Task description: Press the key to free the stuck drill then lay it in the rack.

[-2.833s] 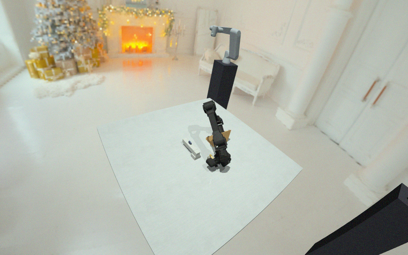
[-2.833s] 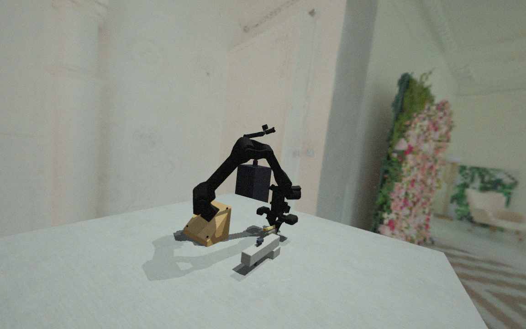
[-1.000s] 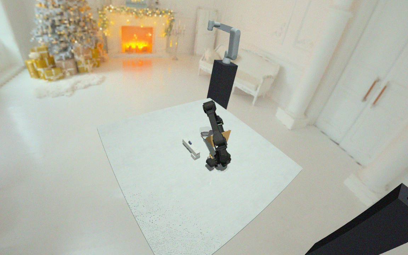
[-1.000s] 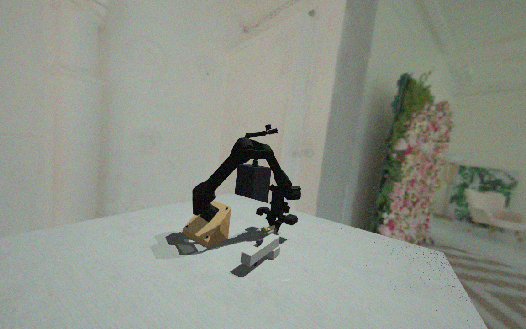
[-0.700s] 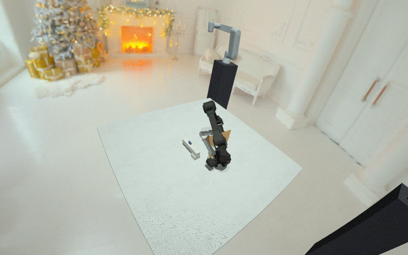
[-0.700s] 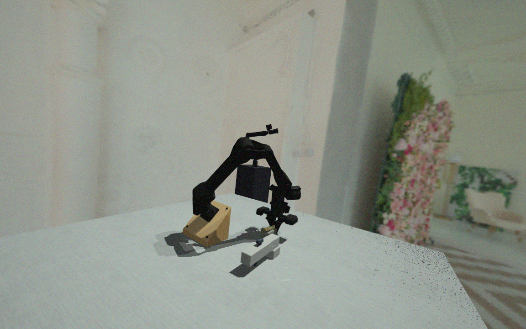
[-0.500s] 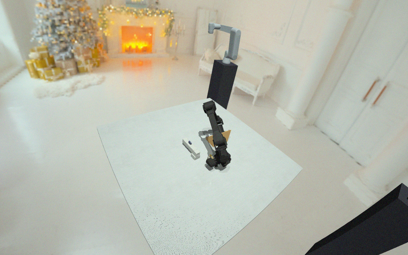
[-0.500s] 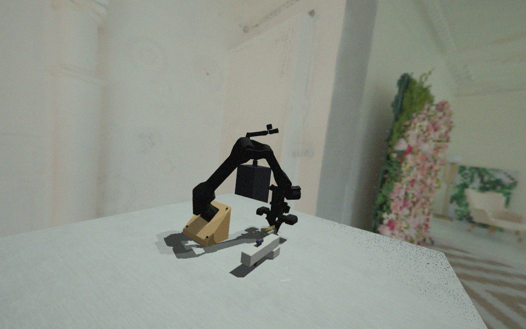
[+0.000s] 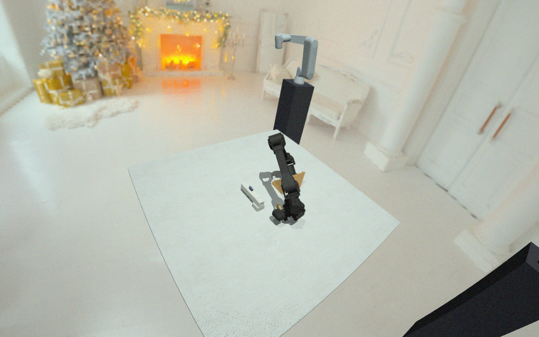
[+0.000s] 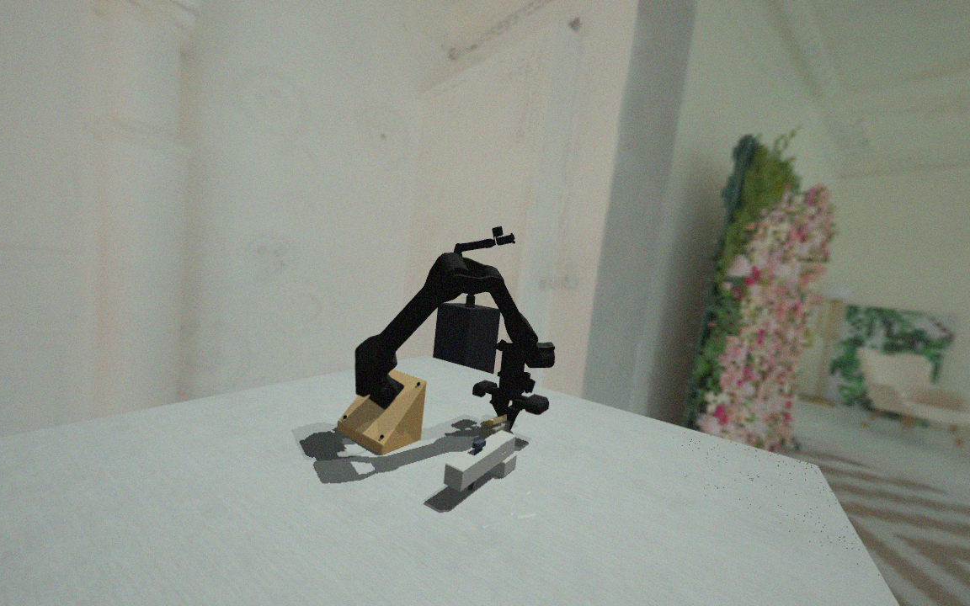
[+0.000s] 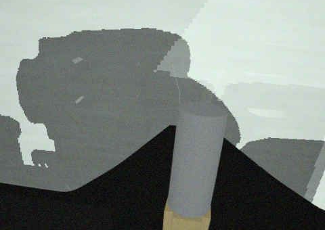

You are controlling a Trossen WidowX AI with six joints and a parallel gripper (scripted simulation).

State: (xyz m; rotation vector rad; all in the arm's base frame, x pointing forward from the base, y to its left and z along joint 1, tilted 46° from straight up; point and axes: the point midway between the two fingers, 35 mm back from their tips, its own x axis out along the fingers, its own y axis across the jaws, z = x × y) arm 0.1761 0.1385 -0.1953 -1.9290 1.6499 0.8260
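My gripper tip is now 4 cm to the left of the drill and 4 cm below it. From my gripper tip the other things lie so: dark blue key (23 cm to the right, 11 cm ahead, 4 cm above); grey grooved rack (5 cm to the right, 1 cm ahead, 1 cm above); grey housing (21 cm to the right, 10 cm ahead, 3 cm above).
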